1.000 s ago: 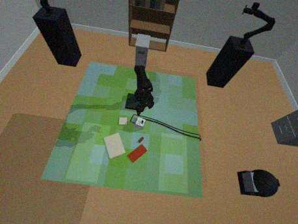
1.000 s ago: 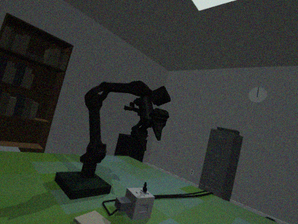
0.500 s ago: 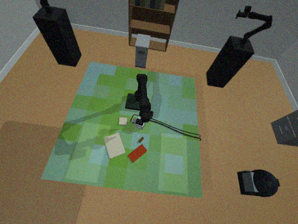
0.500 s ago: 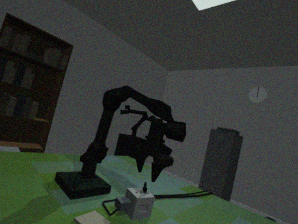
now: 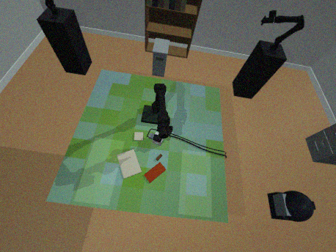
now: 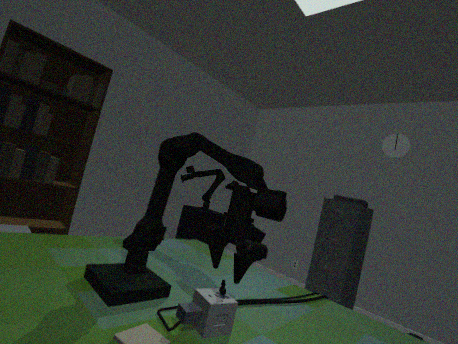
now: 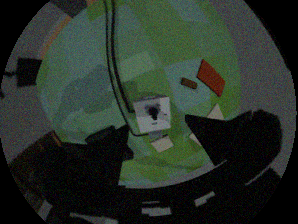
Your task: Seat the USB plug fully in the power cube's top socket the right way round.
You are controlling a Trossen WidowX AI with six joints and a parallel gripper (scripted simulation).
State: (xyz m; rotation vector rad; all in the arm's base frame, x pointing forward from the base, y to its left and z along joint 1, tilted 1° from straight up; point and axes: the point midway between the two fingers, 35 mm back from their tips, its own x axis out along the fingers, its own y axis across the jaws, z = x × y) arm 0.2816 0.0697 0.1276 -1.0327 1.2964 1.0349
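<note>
The USB plug lies 3 cm below my gripper tip. Also, from my gripper tip: brown piece 15 cm ahead, 12 cm below, 2 cm to the left; red book 27 cm ahead, 12 cm below; white book 23 cm ahead, 21 cm to the right, 12 cm below.
</note>
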